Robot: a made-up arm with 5 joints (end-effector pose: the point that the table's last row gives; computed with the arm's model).
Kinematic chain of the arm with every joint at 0, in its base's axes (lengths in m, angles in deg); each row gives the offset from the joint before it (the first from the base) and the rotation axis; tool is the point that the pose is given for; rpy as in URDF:
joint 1: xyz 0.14 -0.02 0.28 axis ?
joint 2: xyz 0.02 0 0.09 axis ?
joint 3: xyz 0.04 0 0.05 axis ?
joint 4: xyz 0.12 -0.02 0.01 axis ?
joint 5: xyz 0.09 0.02 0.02 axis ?
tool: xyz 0 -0.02 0.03 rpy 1.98 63.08 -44.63
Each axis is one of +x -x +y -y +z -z.
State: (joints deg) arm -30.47 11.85 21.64 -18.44 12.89
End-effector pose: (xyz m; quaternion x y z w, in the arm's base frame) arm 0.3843 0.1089 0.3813 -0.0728 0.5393 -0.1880 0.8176
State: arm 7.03 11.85 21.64 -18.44 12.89
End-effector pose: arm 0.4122 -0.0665 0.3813 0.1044 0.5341 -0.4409 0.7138
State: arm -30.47 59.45 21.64 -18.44 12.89
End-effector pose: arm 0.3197 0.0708 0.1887 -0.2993 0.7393 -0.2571 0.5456
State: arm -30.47 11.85 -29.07 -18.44 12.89
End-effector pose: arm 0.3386 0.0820 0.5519 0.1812 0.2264 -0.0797 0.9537
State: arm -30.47 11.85 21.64 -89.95 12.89
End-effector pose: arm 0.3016 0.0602 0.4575 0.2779 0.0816 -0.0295 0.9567
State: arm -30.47 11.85 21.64 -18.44 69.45
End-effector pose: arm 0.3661 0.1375 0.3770 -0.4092 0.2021 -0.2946 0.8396
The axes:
joint 1: -z
joint 2: +y
joint 3: +y
joint 4: +y
joint 5: -x

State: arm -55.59 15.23 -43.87 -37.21 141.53
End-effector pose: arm 0.2252 0.1651 0.5598 -0.0514 -0.4569 -0.5991 0.6555
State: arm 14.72 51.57 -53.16 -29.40 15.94
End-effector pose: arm 0.3818 -0.0949 0.4760 0.2267 0.1689 -0.4649 0.8390
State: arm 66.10 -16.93 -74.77 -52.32 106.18
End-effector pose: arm 0.1468 0.0495 0.5770 -0.0055 0.7229 0.6686 0.1741
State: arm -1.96 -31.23 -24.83 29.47 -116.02
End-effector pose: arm 0.3130 -0.0323 0.5690 0.6964 0.4783 0.4085 0.3456
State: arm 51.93 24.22 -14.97 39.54 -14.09
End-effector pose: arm 0.2976 -0.2645 0.3512 0.4924 0.6282 -0.5427 0.2617
